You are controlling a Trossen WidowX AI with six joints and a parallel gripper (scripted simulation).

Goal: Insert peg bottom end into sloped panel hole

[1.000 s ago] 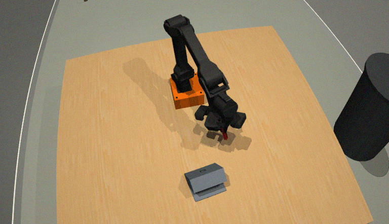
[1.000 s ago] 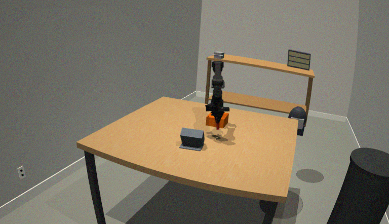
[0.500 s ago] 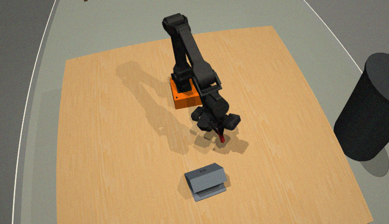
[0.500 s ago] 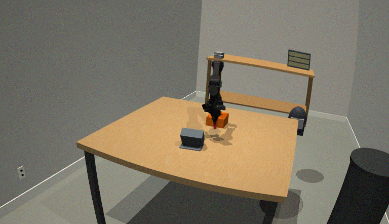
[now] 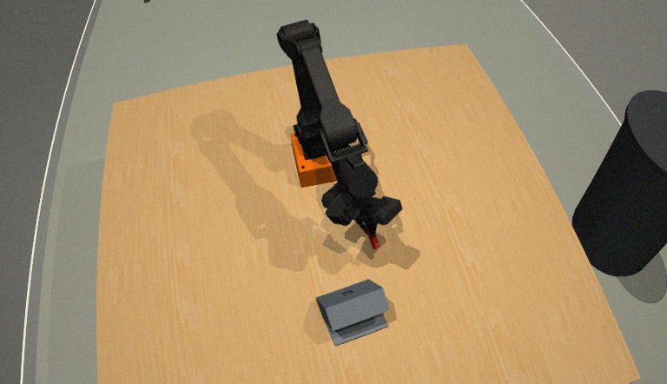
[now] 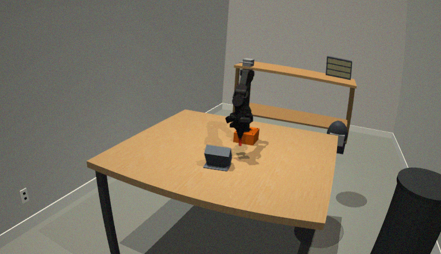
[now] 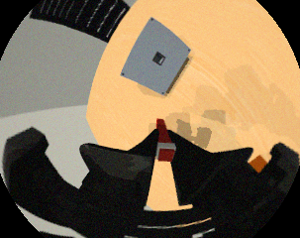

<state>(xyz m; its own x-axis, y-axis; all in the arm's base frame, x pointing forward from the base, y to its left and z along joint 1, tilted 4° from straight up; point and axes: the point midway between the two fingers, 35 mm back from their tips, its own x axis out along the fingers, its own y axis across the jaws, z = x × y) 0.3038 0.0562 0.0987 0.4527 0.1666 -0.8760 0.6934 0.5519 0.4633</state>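
Right now my gripper tip is 12 cm short of the grey sloped panel, 7 cm to the left of it and 7 cm above it. From my gripper tip the other things lie so: red peg: 1 cm behind, 1 cm above.
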